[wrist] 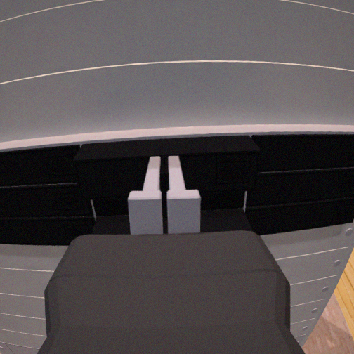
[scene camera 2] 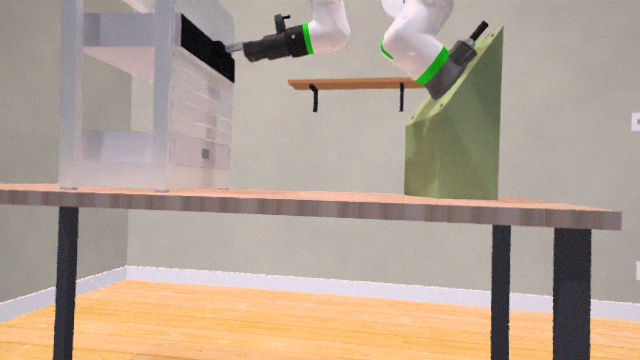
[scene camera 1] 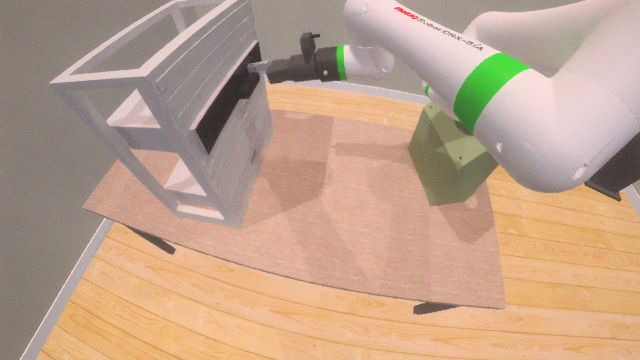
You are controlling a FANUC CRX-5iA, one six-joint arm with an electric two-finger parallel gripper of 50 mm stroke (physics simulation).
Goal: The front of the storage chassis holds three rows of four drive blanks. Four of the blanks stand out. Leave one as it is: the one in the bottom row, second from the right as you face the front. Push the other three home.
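Where they show: gripper, fingertip midpoint: (scene camera 2: pixel 226 49) (scene camera 1: pixel 248 68); arm's base, link origin: (scene camera 2: pixel 450 81).
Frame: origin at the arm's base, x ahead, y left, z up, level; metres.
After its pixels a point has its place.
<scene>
The storage chassis (scene camera 1: pixel 210 131) {x 0.599, y 0.505, z 0.061 m} (scene camera 2: pixel 197 40) {x 0.620, y 0.448, z 0.070 m} (wrist: pixel 310 128) has a black front in the rack. In the wrist view one top-row drive blank (wrist: pixel 115 172), second from the right, stands out. Below it the middle-row blank sits further back. The bottom-row blank (wrist: pixel 110 225), second from the right, stands out and is partly hidden by the gripper body. The neighbouring blanks in view look flush. My gripper (scene camera 1: pixel 251 67) {x 0.657, y 0.279, z 0.096 m} (scene camera 2: pixel 228 48) {x 0.657, y 0.279, z 0.096 m} (wrist: pixel 164 174) is shut and empty, its fingertips at the face of the top-row blank; contact cannot be told.
The chassis sits in a tall grey rack (scene camera 1: pixel 100 77) {x 0.708, y 0.617, z 0.264 m} (scene camera 2: pixel 162 100) {x 0.604, y 0.585, z -0.125 m} on the table (scene camera 1: pixel 350 235) {x 0.234, y 0.406, z -0.362 m} (scene camera 2: pixel 325 206) {x 0.134, y 0.573, z -0.374 m}. Grey panels lie above and below the black front. The green pedestal (scene camera 1: pixel 435 170) {x 0.042, y 0.086, z -0.231 m} (scene camera 2: pixel 450 150) {x -0.032, y 0.135, z -0.225 m} stands across the table. A wooden wall shelf (scene camera 2: pixel 355 83) is behind.
</scene>
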